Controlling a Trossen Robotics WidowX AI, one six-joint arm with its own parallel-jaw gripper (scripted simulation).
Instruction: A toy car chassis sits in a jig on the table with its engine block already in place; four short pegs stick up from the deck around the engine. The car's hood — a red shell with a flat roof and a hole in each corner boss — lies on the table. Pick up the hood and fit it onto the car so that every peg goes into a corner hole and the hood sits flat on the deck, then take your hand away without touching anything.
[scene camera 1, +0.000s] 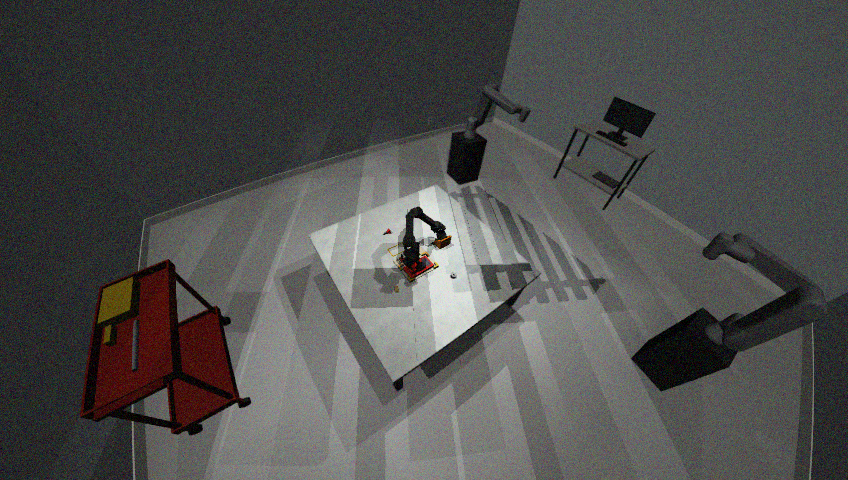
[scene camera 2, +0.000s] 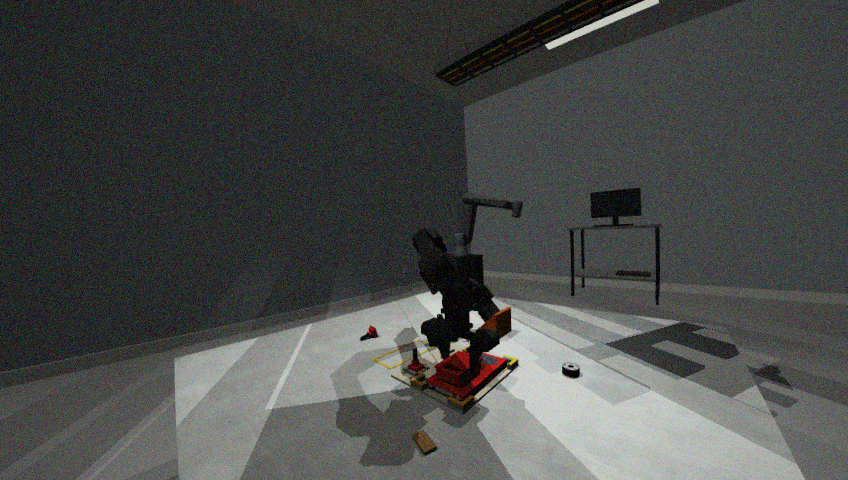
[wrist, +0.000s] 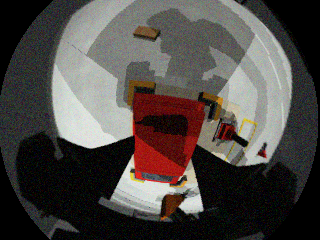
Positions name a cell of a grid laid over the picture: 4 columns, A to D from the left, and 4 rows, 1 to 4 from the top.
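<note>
My gripper (scene camera 2: C4) (wrist: C3) carries a red hood (wrist: C3).
</note>
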